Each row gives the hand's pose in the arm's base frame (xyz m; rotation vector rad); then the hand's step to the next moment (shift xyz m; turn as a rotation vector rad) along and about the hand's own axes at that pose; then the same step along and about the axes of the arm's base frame.
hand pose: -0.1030 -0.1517 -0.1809 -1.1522 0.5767 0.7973
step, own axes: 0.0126 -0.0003 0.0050 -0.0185 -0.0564 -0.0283
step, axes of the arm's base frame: 0.0078 0.0079 -0.0078 0.0339 -0.0424 0.0372
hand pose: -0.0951 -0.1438 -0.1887 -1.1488 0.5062 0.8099
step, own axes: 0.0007 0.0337 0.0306 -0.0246 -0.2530 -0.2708
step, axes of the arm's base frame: -0.0273 0.0350 -0.0100 0.1950 -0.3072 0.0746
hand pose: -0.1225 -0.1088 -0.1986 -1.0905 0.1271 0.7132
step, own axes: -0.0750 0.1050 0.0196 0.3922 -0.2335 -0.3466
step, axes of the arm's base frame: -0.1243 0.0095 -0.0387 0.5241 -0.1716 -0.1559
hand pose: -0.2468 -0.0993 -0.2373 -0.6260 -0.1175 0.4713
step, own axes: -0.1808 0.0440 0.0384 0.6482 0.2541 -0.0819
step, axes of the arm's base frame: -0.1871 -0.0311 0.0113 0.4970 0.4333 -0.2380
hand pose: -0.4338 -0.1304 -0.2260 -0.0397 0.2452 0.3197
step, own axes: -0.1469 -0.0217 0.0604 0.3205 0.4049 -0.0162
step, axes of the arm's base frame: -0.1143 -0.0609 0.0945 0.1632 0.4811 -0.0942
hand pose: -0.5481 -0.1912 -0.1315 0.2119 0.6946 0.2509
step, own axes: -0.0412 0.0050 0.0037 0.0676 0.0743 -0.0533
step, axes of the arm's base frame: -0.0289 -0.0079 0.0290 0.0036 0.0964 -0.0603
